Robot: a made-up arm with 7 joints.
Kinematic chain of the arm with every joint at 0, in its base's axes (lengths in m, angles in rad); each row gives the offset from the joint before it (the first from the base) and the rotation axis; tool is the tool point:
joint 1: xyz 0 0 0.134 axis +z
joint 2: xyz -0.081 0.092 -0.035 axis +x
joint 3: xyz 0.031 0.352 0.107 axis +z
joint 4: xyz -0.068 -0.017 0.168 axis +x
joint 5: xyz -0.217 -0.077 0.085 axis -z
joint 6: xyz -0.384 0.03 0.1 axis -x
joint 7: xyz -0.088 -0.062 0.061 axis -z
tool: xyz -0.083 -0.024 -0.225
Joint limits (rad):
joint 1: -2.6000..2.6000
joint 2: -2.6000..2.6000
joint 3: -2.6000..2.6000
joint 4: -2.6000..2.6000
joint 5: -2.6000..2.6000
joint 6: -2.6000..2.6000
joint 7: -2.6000..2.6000
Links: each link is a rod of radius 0.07 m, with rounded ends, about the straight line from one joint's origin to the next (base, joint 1, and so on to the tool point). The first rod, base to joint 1, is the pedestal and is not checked.
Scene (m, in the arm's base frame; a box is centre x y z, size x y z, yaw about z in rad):
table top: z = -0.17
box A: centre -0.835 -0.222 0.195 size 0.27 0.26 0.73 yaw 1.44
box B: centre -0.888 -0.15 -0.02 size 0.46 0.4 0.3 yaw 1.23
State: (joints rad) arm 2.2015 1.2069 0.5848 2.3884 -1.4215 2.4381 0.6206
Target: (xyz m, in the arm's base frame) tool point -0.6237 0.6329 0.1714
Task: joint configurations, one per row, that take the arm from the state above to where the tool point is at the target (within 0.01 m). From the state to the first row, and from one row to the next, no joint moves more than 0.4 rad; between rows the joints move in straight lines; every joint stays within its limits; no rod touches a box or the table.
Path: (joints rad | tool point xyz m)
1: 1.8091 1.3467 0.5530 2.3793 -1.5476 2.4612 0.6343 | -0.4680 -0.4971 0.3991
2: 1.4167 1.4865 0.5211 2.3702 -1.6737 2.4844 0.6480 | -0.5657 -0.2221 0.4951
3: 1.0243 1.6263 0.4893 2.3611 -1.7998 2.5075 0.6616 | -0.5120 0.0337 0.5730
4: 0.6319 1.7661 0.4575 2.3520 -1.9259 2.5306 0.6753 | -0.3524 0.1984 0.6276
5: 0.2395 1.9059 0.4257 2.3429 -2.0520 2.5537 0.6890 | -0.1595 0.2407 0.6556
6: -0.1529 2.0457 0.3938 2.3338 -2.1782 2.5769 0.7027 | -0.0043 0.1756 0.6558
7: -0.5453 2.1855 0.3620 2.3247 -2.3043 2.6000 0.7164 | 0.0682 0.0512 0.6289
8: -0.3872 1.8440 0.4128 2.3797 -2.2087 2.6000 0.6663 | 0.0708 0.2618 0.6486
9: -0.2291 1.5025 0.4636 2.4348 -2.1132 2.6000 0.6162 | 0.0022 0.4732 0.5886
10: -0.0710 1.1610 0.5145 2.4899 -2.0176 2.6000 0.5661 | -0.1383 0.6321 0.4534
11: 0.0871 0.8195 0.5653 2.5449 -1.9221 2.6000 0.5161 | -0.3247 0.6914 0.2625
12: 0.2453 0.4780 0.6161 2.6000 -1.8266 2.6000 0.4660 | -0.5123 0.6259 0.0476
13: 0.4188 0.4996 0.2467 2.6000 -1.7623 2.4850 0.5177 | -0.5787 0.6353 0.1134
14: 0.5923 0.5213 -0.1228 2.6000 -1.6981 2.3701 0.5694 | -0.6237 0.6329 0.1714

